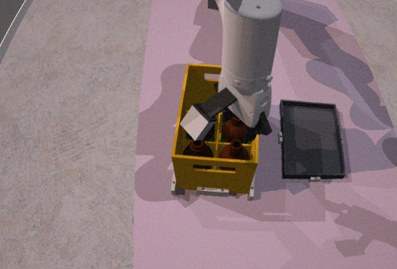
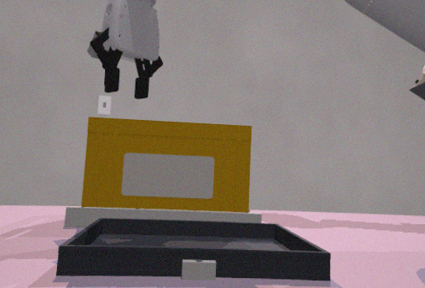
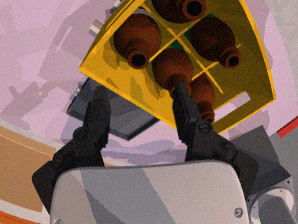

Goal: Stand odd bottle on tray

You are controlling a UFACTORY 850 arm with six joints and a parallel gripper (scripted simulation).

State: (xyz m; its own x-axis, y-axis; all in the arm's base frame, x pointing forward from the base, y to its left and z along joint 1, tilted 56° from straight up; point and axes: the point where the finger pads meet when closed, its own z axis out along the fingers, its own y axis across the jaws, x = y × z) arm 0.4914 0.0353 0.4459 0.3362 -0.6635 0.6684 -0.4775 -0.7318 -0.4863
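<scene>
The yellow crate lies 16 cm below my hand, 9 cm behind it and 3 cm to the right of it. The rest, counted from my hand: tray: 25 cm to the left, 23 cm below, 8 cm behind; then bottle: 17 cm behind, 15 cm below, 3 cm to the left.
</scene>
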